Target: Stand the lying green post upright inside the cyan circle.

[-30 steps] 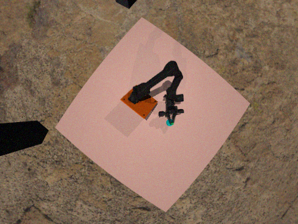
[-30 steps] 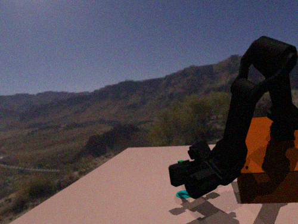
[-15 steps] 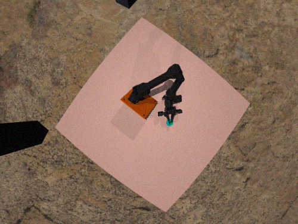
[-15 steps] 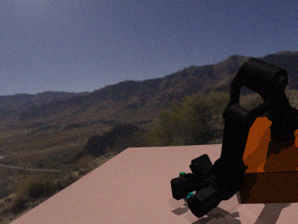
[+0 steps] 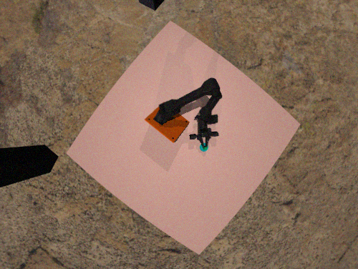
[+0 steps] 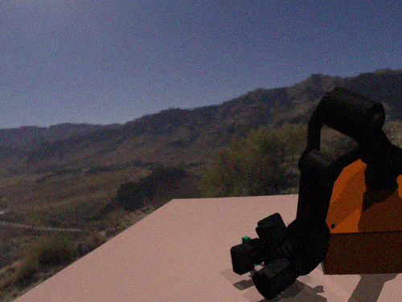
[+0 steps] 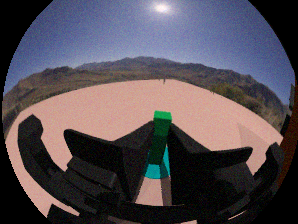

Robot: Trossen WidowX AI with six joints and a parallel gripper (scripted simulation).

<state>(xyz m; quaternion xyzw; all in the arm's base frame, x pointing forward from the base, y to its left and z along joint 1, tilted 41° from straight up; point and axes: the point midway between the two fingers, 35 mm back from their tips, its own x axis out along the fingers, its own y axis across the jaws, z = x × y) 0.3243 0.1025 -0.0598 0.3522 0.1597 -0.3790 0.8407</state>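
My gripper tip is now 20 mm above the green post. From my gripper tip the other things lie so: cyan circle 50 mm below.
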